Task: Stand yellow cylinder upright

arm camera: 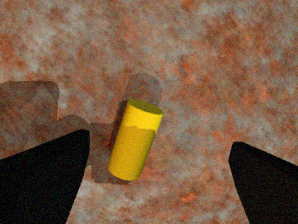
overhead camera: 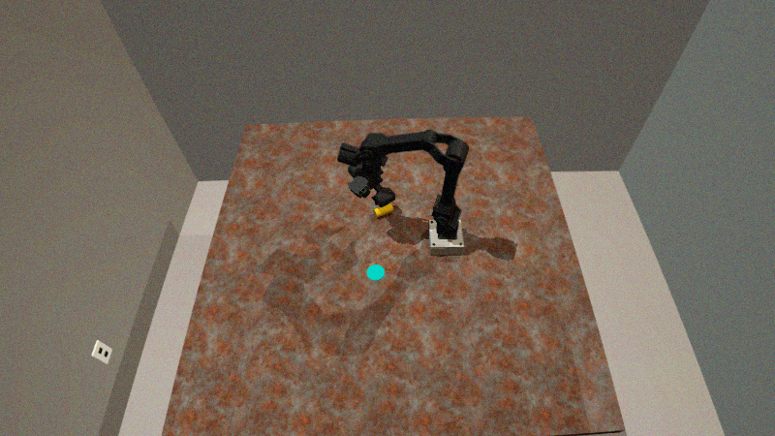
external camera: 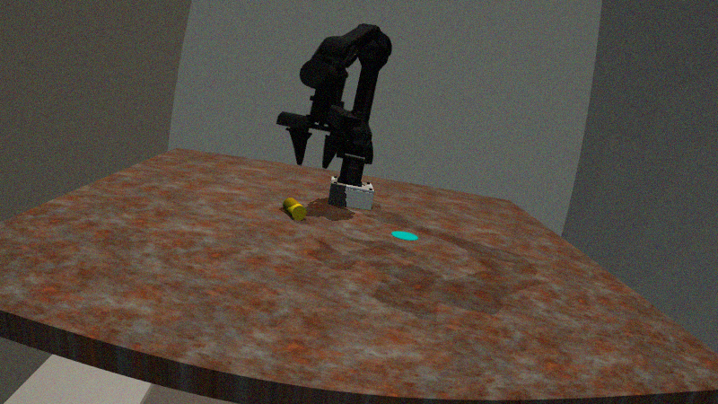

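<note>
My gripper tip is now 40 mm past the yellow tall cylinder, 30 mm to the left of it and 100 mm above it. From my gripper tip the other things lie so: cyan circle: 20 mm behind, 220 mm to the left, 120 mm below.
</note>
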